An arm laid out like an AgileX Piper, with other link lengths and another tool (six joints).
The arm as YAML. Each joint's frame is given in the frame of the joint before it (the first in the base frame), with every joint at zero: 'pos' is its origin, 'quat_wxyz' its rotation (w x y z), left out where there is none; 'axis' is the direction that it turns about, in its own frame. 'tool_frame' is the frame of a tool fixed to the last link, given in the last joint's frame.
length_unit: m
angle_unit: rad
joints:
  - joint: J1
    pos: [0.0, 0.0, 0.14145]
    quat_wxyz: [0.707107, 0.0, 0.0, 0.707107]
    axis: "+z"
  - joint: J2
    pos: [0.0, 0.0, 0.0]
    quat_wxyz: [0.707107, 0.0, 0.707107, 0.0]
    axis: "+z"
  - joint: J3
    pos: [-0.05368, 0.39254, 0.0]
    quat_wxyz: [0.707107, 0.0, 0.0, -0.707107]
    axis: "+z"
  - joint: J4
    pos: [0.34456, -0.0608, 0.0]
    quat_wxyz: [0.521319, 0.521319, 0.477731, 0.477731]
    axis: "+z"
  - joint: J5
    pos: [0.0, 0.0, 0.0]
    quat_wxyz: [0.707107, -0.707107, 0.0, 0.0]
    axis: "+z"
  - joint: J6
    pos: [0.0, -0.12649, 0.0]
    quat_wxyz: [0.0, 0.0, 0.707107, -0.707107]
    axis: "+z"
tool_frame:
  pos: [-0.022, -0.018, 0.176]
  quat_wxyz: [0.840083, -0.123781, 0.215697, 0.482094]
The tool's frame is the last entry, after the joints.
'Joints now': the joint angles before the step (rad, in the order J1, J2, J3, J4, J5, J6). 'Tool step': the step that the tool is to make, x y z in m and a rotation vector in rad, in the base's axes. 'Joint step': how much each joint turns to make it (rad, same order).
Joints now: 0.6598, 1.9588, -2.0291, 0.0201, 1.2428, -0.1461
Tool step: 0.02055, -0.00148, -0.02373, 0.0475, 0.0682, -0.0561
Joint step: -0.0525, 0.0556, -0.0217, 0.0725, -0.0078, 0.0150
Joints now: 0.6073, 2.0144, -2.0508, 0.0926, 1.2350, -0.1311
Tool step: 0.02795, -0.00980, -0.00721, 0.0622, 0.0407, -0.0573
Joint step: -0.0664, 0.0462, -0.0441, 0.0749, -0.0017, -0.0001
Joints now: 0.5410, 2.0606, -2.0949, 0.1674, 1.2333, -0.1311
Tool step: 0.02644, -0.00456, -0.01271, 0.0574, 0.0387, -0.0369
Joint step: -0.0544, 0.0606, -0.0531, 0.0739, -0.0001, -0.0100
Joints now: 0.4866, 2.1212, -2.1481, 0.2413, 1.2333, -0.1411
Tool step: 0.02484, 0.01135, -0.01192, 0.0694, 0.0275, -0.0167
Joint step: -0.0317, 0.0818, -0.0870, 0.0778, 0.0000, -0.0068
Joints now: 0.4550, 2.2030, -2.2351, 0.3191, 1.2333, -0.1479
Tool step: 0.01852, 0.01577, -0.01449, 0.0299, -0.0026, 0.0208
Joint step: -0.0046, 0.0840, -0.0988, 0.0360, 0.0067, -0.0222
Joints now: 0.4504, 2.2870, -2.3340, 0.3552, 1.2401, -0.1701
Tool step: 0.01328, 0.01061, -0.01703, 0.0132, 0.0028, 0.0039
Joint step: -0.0001, 0.0657, -0.0692, 0.0142, 0.0011, -0.0020
